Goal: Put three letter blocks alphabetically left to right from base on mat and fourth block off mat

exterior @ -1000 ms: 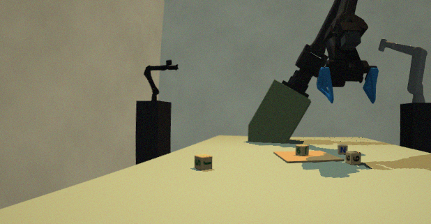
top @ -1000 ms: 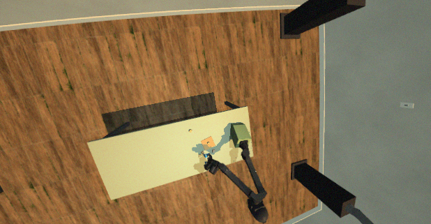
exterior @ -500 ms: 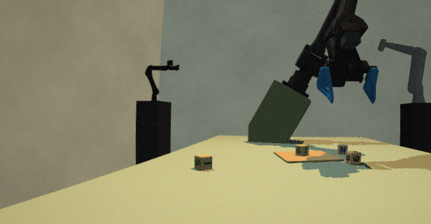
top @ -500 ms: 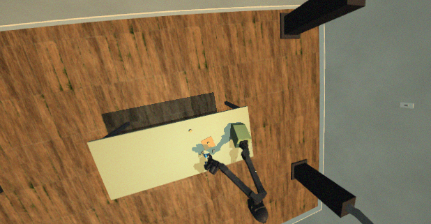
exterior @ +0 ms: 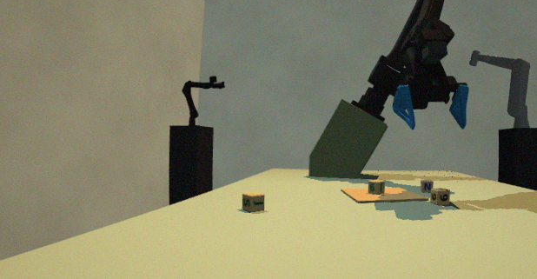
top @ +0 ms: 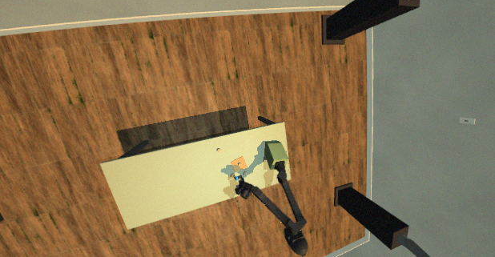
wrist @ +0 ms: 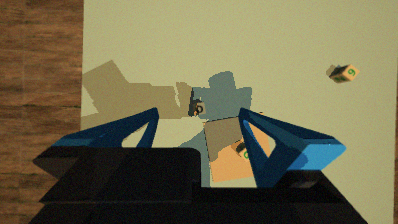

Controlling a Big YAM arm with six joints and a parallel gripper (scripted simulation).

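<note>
The block lies 130 mm behind my hand, 10 mm to the left of it and 130 mm below it. Round my hand: orange mat: 70 mm behind, 100 mm to the right, 140 mm below.
</note>
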